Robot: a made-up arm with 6 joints.
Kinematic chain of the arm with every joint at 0, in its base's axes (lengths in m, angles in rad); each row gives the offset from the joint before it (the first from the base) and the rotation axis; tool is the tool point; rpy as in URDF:
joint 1: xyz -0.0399 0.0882 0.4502 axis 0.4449 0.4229 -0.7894
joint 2: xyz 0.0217 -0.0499 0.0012 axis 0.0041 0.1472 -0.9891
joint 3: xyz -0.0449 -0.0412 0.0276 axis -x
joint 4: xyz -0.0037 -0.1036 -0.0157 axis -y
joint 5: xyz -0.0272 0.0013 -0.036 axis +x
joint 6: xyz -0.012 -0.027 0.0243 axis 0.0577 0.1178 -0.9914
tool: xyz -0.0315 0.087 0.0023 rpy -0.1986 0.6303 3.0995
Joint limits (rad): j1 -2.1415..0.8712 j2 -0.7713..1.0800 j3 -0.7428..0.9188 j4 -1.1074..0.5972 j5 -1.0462..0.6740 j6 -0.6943..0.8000
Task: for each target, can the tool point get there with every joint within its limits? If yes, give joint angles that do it. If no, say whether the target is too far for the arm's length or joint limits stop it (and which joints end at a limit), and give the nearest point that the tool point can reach.
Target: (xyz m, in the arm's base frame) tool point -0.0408 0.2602 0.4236
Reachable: no: joint limits stop it (at a limit: joint 1, joint 2, joint 3, joint 5, joint 6) | nearest point -0.0677 0.2141 0.4343 | short by 0.054 m
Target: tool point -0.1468 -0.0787 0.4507
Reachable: yes | joints -0.7319 0.6142 0.2793 0.4356 0.4821 -0.5575
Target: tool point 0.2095 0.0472 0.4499
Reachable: no: joint limits stop it (at a limit: joint 2, joint 4, joint 5) | nearest point 0.1474 0.0287 0.4956 | short by 0.079 m
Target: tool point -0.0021 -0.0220 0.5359
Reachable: yes | joints -1.7072 0.3839 0.5263 -0.4908 -0.6399 0.4440
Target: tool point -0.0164 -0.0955 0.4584
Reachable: yes | joints -0.7713 -0.1446 0.0358 0.1977 -0.4667 -0.2104
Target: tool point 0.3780 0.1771 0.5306
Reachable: no: too far | nearest point 0.1603 0.1006 0.5691 | short by 0.234 m
